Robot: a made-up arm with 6 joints.
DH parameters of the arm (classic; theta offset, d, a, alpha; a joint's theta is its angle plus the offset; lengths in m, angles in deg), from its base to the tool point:
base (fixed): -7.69 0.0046 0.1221 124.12
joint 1: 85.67 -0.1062 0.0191 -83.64
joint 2: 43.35 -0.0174 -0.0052 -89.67
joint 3: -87.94 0.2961 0.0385 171
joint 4: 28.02 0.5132 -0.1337 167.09
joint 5: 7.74 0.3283 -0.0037 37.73
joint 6: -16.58 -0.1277 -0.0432 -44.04
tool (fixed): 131.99 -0.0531 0 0
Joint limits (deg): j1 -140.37..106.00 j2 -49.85..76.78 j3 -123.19..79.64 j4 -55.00..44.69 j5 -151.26..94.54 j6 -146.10..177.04
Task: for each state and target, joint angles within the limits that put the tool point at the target. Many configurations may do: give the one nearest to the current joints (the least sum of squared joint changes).
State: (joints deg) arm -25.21 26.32 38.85 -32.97 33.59 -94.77
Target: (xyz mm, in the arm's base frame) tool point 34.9 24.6 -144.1
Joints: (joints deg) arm -48.73 -3.37 79.10 -54.99 25.96 -94.00
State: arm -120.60 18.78 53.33 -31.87 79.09 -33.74
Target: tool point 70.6 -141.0 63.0
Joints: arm -128.76 14.93 71.14 -50.99 87.74 -32.65
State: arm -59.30 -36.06 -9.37 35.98 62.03 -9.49
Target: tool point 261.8 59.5 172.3
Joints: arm -49.35 0.35 -23.54 43.99 91.18 -3.24
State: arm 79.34 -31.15 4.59 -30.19 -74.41 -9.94
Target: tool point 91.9 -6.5 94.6
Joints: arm 74.25 -38.98 7.25 -37.47 -94.10 -7.32
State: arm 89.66 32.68 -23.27 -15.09 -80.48 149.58
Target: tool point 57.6 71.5 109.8
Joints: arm 79.43 31.67 -14.97 -30.60 -36.54 135.65
